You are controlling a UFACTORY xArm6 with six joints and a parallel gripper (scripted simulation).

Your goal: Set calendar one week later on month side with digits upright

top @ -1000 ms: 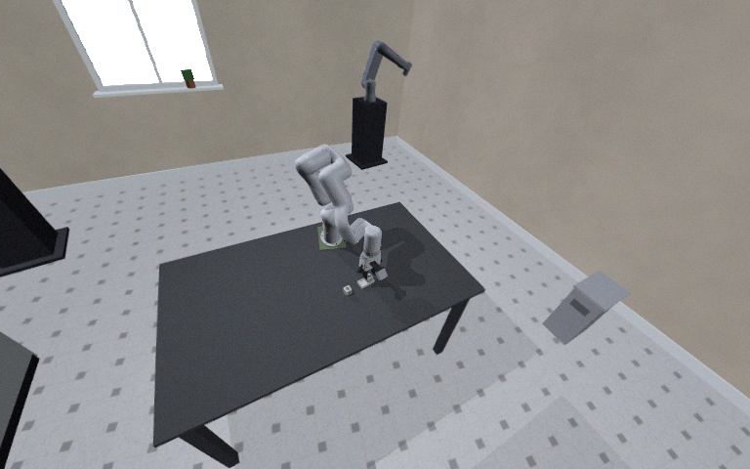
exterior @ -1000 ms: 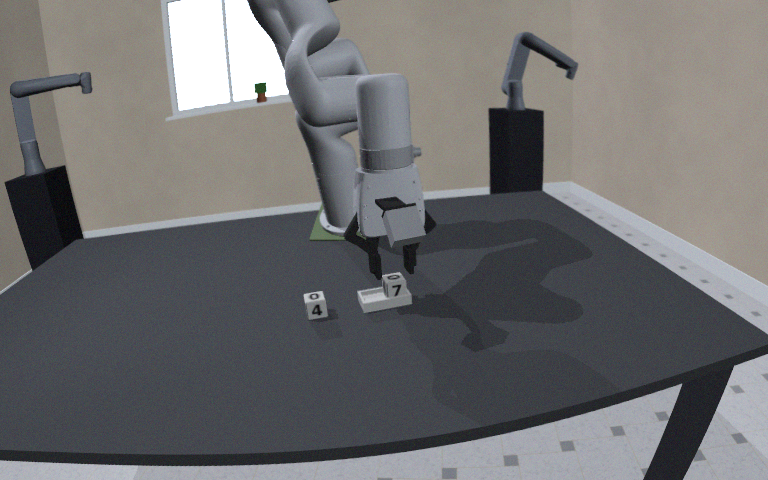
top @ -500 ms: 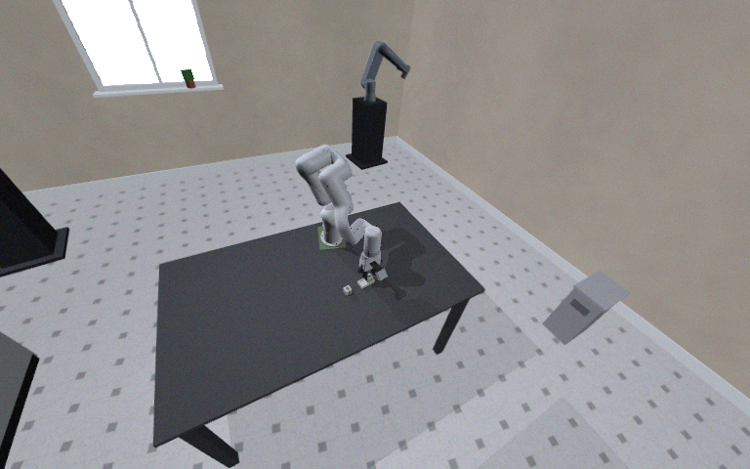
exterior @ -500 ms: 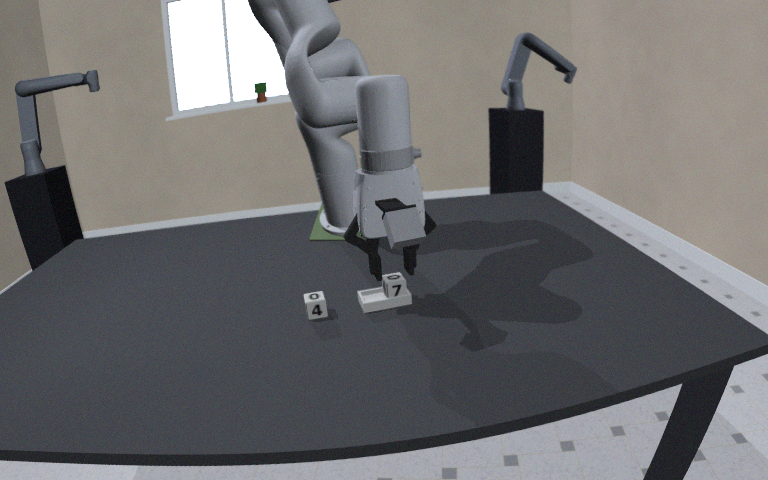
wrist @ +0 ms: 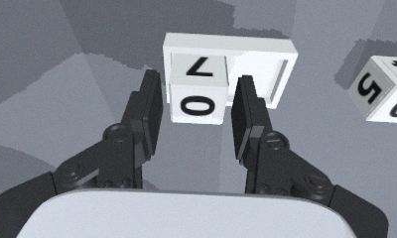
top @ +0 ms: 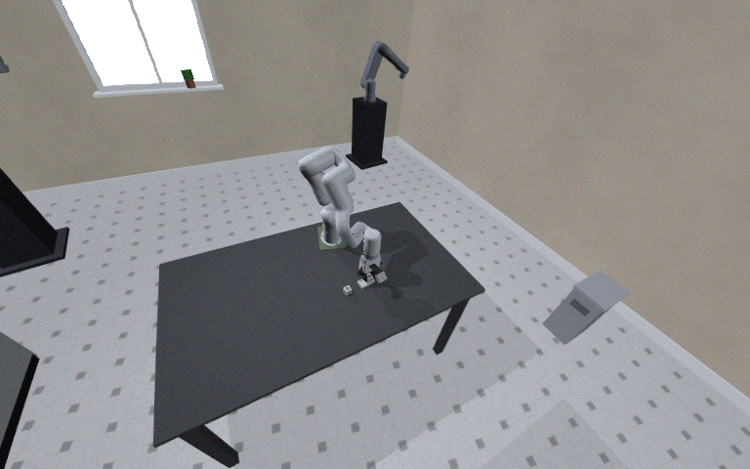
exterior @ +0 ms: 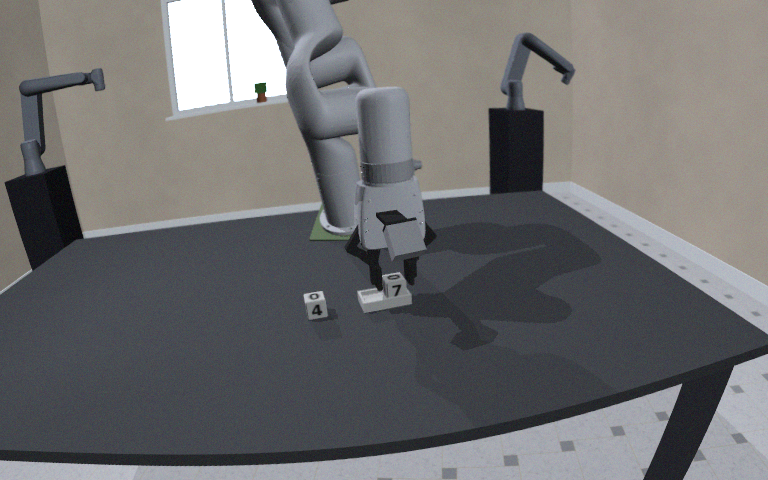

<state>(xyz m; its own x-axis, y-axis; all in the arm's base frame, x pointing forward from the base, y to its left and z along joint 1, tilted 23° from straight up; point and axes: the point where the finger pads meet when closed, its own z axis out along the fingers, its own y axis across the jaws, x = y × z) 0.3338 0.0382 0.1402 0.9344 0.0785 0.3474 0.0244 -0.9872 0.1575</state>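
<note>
My hand is 40 mm above the white calendar tray and 20 mm to the left of it.
</note>
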